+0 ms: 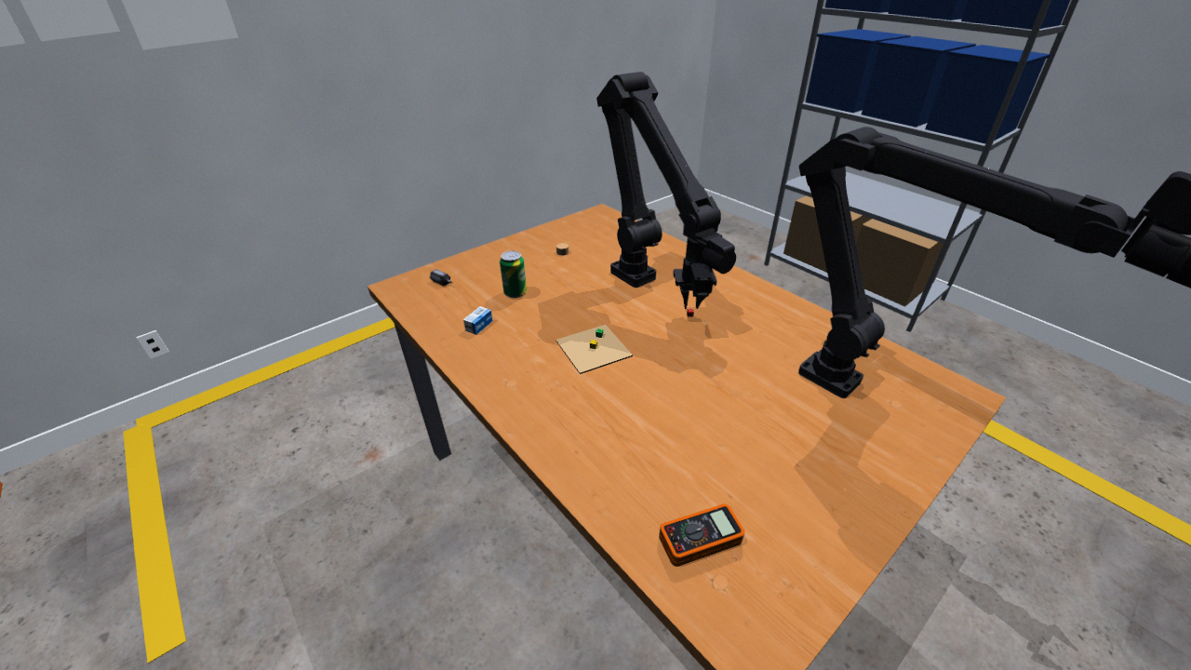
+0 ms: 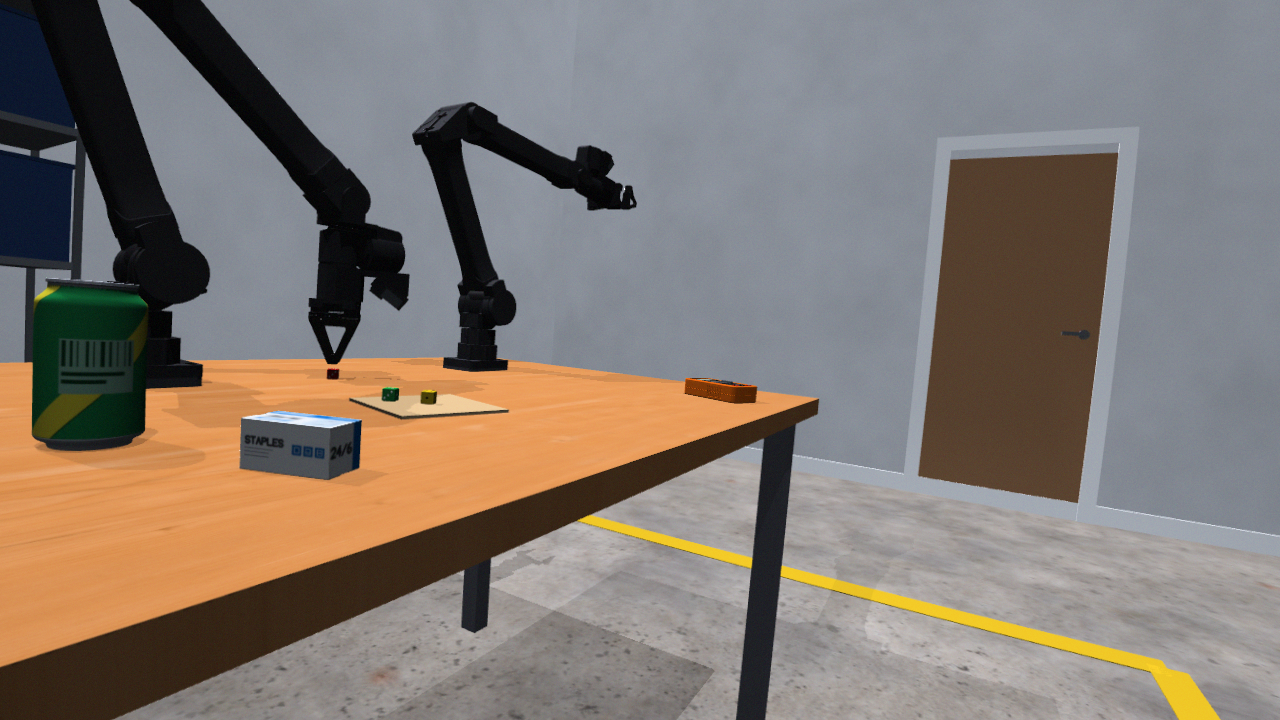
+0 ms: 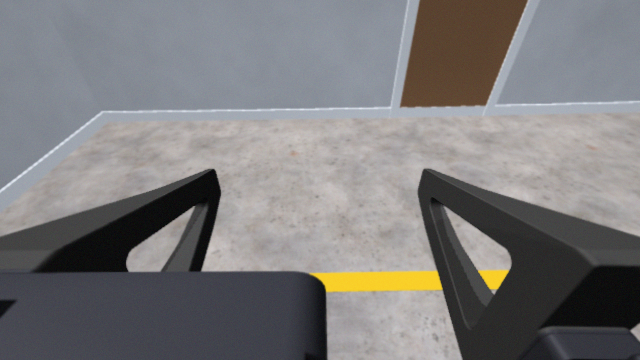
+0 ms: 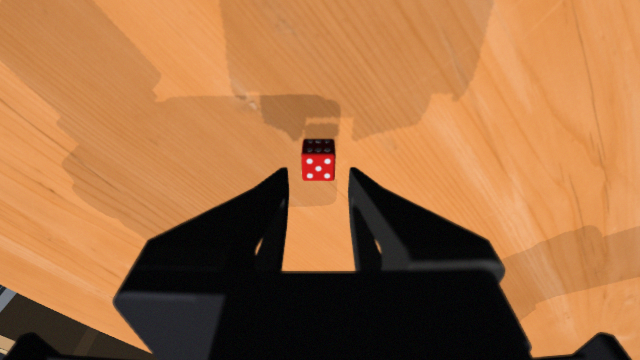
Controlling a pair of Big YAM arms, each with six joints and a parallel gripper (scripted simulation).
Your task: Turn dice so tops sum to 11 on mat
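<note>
Now: the red die 2 cm below my right hand. From my right hand the other things lie so: yellow die (28 cm ahead, 7 cm to the right, 2 cm below); then tan mat (28 cm ahead, 7 cm to the right, 3 cm below); then green die (24 cm ahead, 10 cm to the right, 2 cm below).
</note>
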